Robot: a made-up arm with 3 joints.
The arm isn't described. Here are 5 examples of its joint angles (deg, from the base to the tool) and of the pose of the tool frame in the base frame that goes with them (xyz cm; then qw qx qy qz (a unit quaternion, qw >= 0)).
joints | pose
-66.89 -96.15 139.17 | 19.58 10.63 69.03 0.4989 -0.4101 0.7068 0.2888
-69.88 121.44 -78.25 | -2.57 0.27 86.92 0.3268 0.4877 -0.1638 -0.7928
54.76 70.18 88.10 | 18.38 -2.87 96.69 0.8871 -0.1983 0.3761 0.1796
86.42 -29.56 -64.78 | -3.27 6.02 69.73 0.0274 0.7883 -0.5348 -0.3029
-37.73 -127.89 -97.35 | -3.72 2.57 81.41 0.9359 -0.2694 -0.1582 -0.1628
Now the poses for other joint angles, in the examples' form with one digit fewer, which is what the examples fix.
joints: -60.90 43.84 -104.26
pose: -6.7 -2.4 81.1 0.130 -0.708 0.109 0.686
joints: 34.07 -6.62 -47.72
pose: -1.0 7.1 84.9 0.346 -0.667 0.372 0.545
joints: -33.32 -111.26 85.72
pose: 15.0 -2.2 50.8 0.039 -0.265 0.955 0.131
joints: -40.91 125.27 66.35
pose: 30.1 -7.4 83.2 0.605 0.185 0.469 0.617
